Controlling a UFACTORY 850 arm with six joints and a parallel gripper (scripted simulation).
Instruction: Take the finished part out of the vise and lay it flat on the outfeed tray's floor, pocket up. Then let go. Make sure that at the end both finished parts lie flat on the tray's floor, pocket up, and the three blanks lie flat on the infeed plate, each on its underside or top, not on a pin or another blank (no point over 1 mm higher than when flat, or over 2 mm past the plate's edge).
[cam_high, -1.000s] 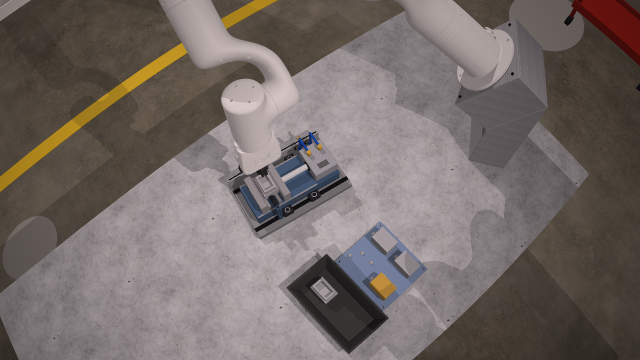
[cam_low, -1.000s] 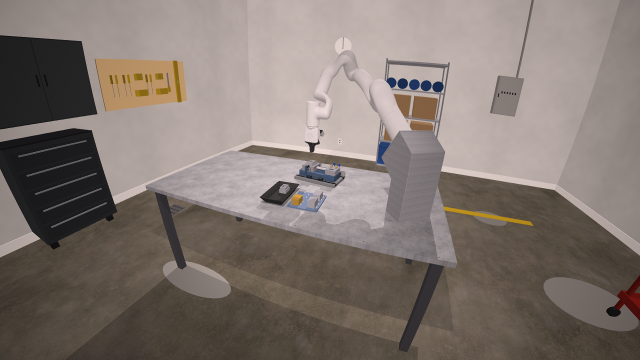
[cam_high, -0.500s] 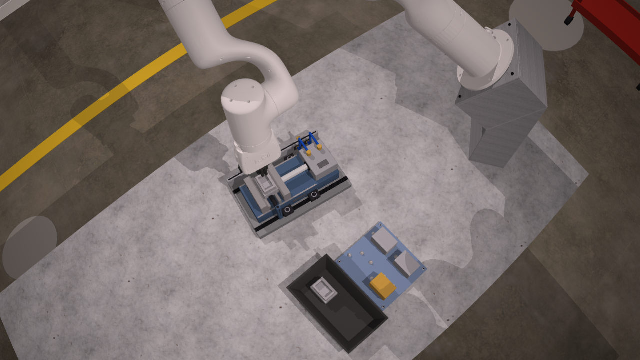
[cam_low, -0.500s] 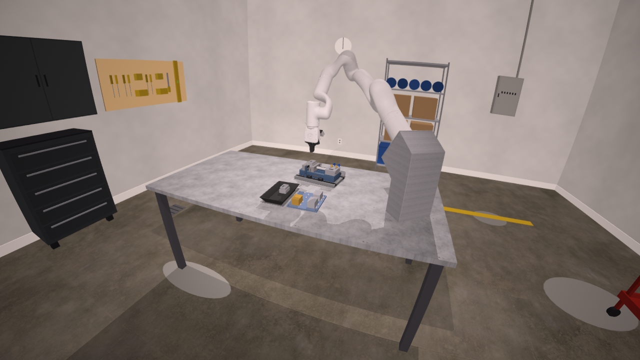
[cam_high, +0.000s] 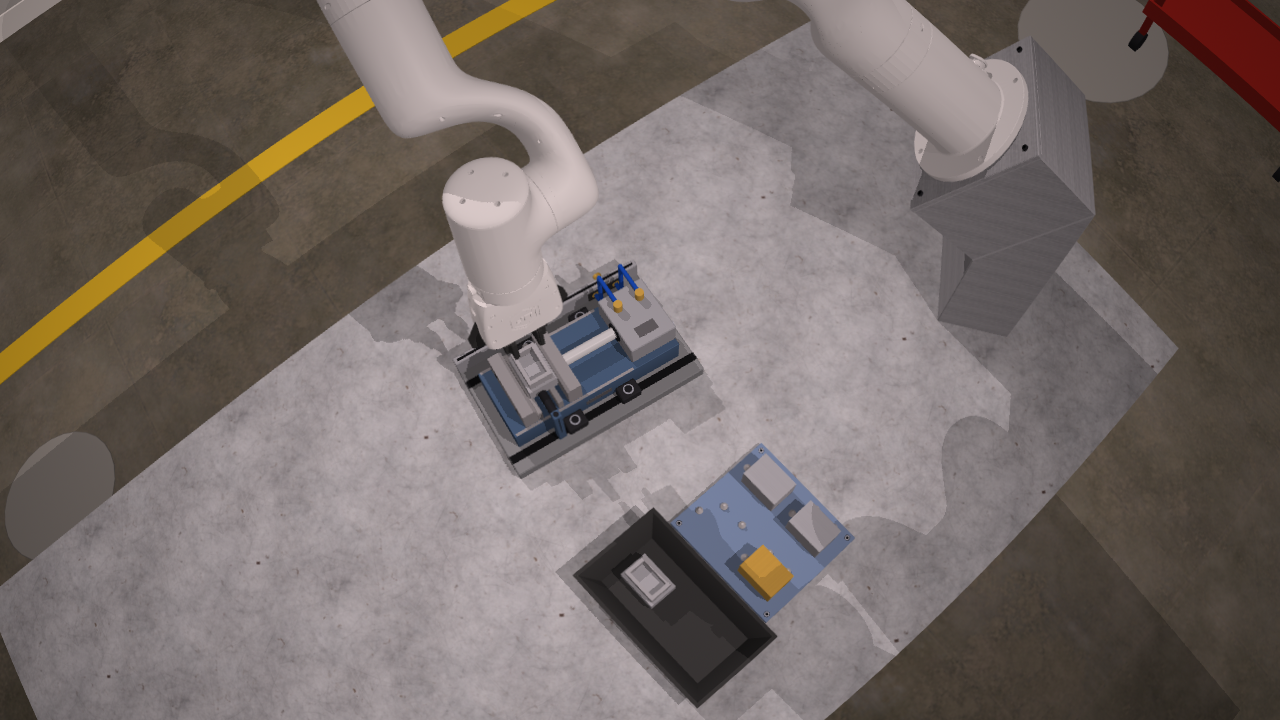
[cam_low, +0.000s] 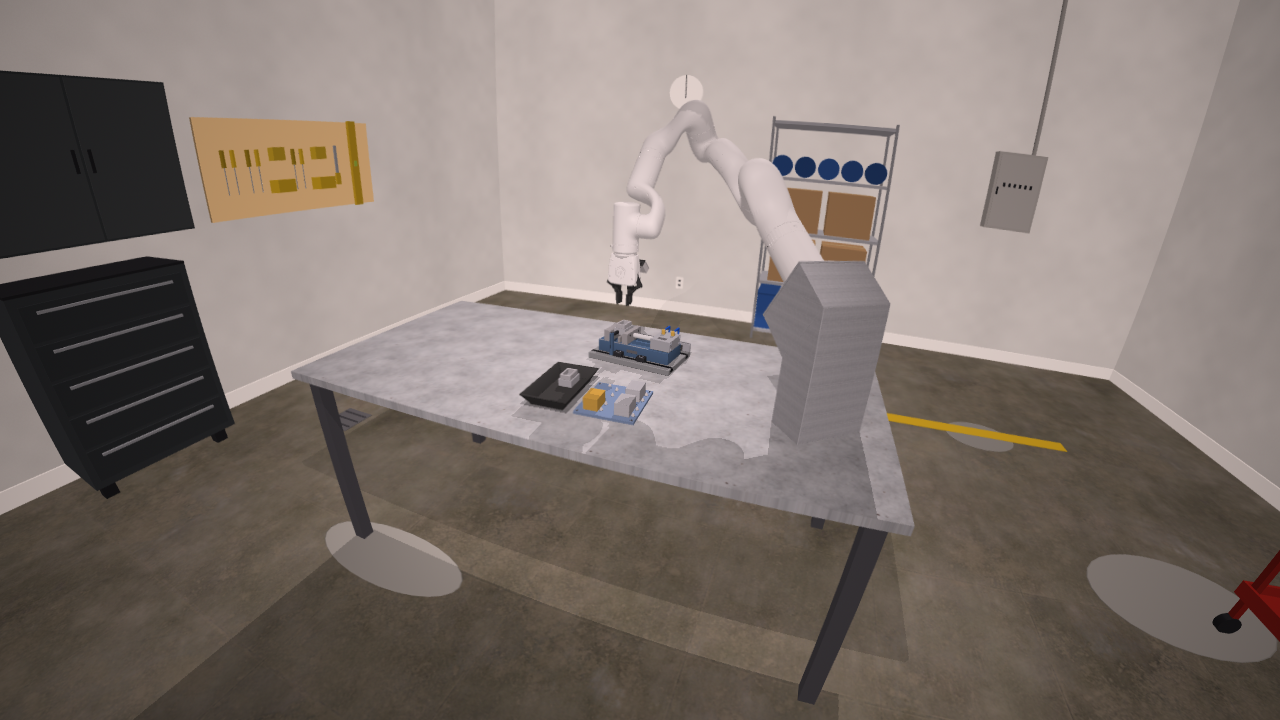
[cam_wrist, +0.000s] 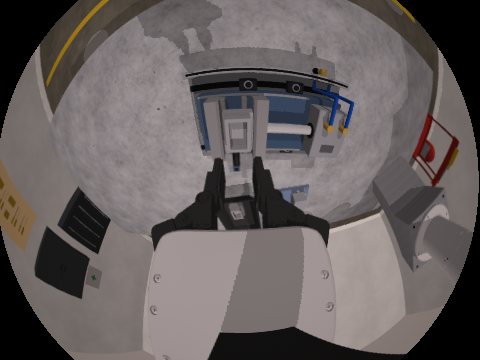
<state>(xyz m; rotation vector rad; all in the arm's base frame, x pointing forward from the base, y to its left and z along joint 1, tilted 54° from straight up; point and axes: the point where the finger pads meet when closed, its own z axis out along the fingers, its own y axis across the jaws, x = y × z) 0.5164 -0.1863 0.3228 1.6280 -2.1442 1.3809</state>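
The vise lies 16 cm below my hand, 6 cm behind it and 3 cm to the left of it. Round my hand: blue fixture plate: 37 cm to the left, 20 cm below, 1 cm ahead; then yellow block: 40 cm to the left, 18 cm below, 7 cm ahead.
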